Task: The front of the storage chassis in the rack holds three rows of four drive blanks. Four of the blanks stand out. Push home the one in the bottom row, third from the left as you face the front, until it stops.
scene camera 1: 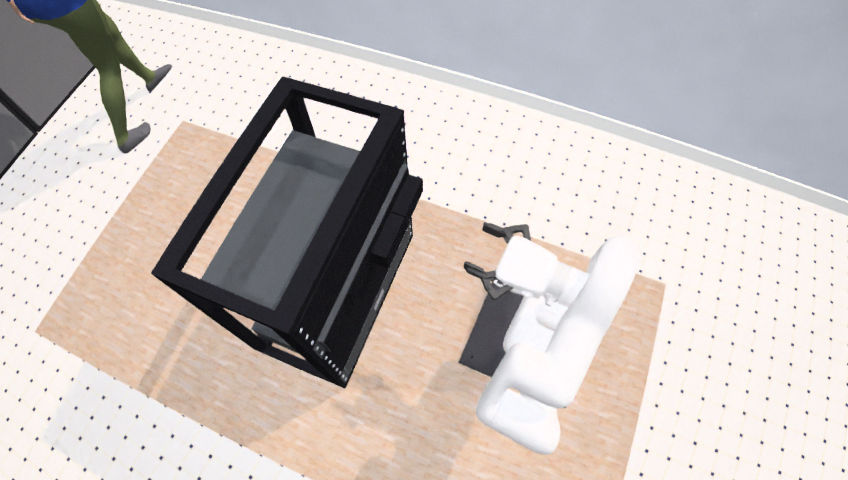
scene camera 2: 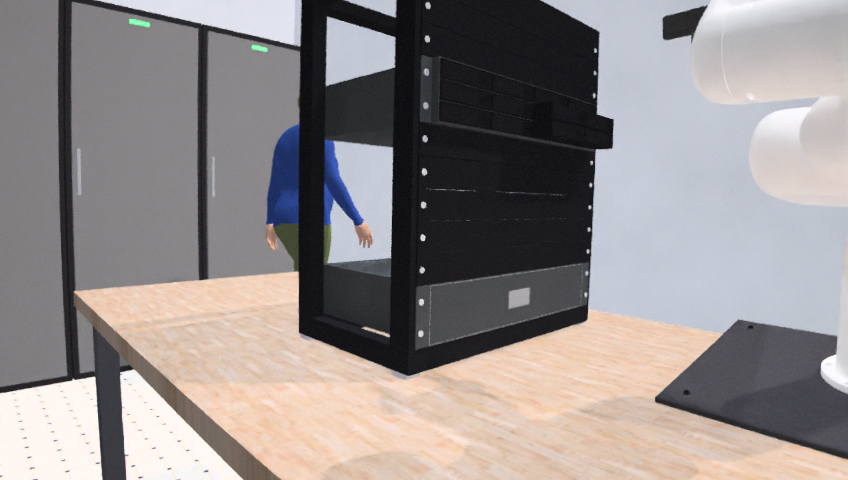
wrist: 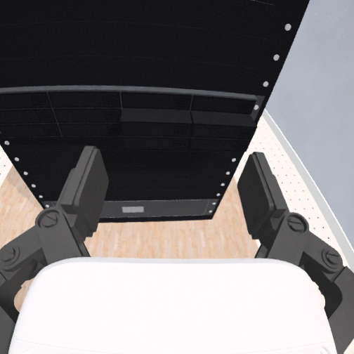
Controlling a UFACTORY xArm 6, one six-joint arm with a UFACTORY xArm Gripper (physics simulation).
Labels:
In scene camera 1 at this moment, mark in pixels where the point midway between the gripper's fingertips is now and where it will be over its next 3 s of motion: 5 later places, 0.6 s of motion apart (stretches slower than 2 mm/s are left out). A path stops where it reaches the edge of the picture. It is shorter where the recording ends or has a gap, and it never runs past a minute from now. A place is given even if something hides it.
My gripper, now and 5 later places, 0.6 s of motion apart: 473, 245; 440, 222; 430, 233; 430, 238; 417, 244; 407, 251

